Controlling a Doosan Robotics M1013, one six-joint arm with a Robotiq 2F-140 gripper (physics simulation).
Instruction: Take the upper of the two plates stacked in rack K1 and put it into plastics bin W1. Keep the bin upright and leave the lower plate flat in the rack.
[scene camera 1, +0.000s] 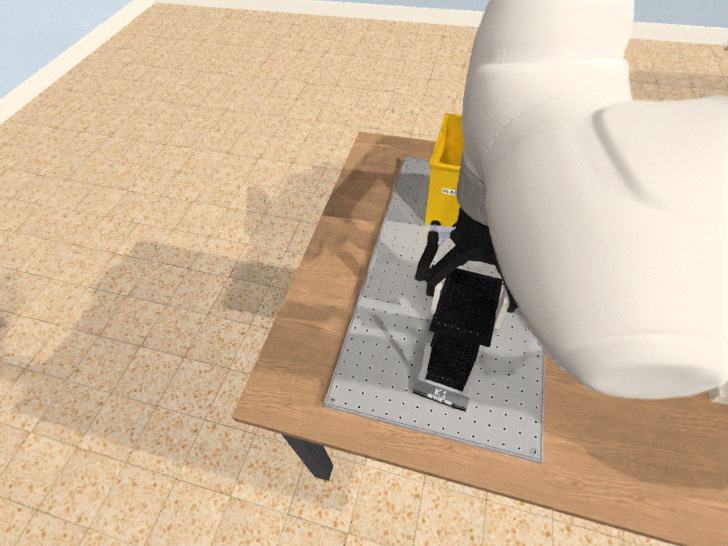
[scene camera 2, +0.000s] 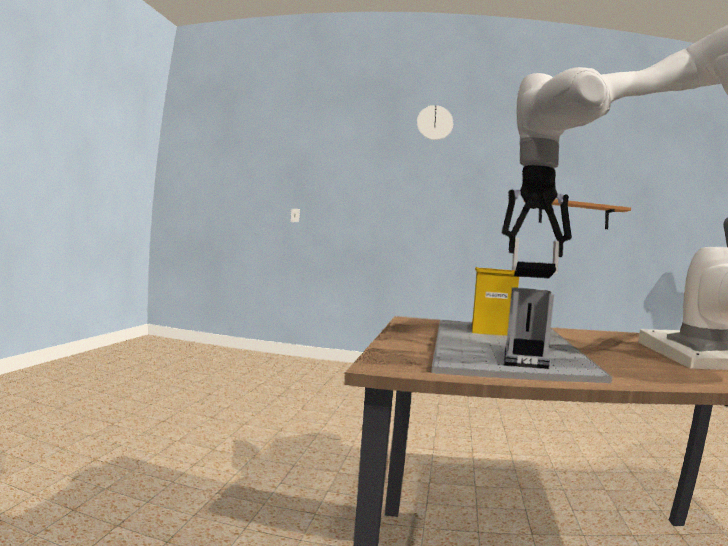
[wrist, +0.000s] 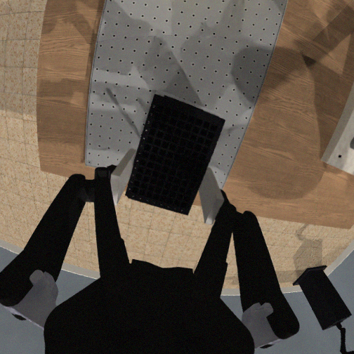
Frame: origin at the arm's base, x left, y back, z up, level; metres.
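Where they show: gripper, fingertip midpoint: (scene camera 1: 465, 312) (scene camera 2: 534, 272); arm's base at its link origin: (scene camera 2: 705, 344).
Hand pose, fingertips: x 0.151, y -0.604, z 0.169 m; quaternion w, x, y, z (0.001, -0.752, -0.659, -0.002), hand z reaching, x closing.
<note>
Each offset is from my fingertips to the top centre of the thing. Level surfaces: height alone.
My gripper (scene camera 1: 469, 298) (scene camera 2: 535, 261) (wrist: 168, 168) is shut on the upper plate {dx -0.015, dy +0.003, dz +0.022 m} (scene camera 1: 473, 308) (scene camera 2: 534, 270) (wrist: 176, 155), a black gridded plate gripped by its two long sides. It hangs roughly level above rack K1 {dx -0.004, dy +0.001, dz -0.042 m} (scene camera 1: 425, 390) (scene camera 2: 549, 323), with a gap between plate and rack top in scene view 2. The lower black plate {dx -0.015, dy +0.003, dz -0.160 m} (scene camera 1: 451, 361) (scene camera 2: 528, 347) lies flat at the bottom of the grey rack. The yellow plastics bin W1 {dx -0.427, dy +0.006, dz -0.014 m} (scene camera 1: 441, 205) (scene camera 2: 491, 314) stands upright behind the rack; the arm hides its right part in scene view 1. The rack is hidden under the held plate in the wrist view.
Rack and bin stand on a grey perforated board {dz -0.194 m} (scene camera 1: 376, 352) (scene camera 2: 458, 355) (wrist: 200, 40) on the wooden table {dz -0.207 m} (scene camera 1: 282, 364) (wrist: 62, 100). The arm's white base (scene camera 2: 705, 293) is at the table's right. An orange-brown shelf (scene camera 2: 593, 205) is on the wall behind.
</note>
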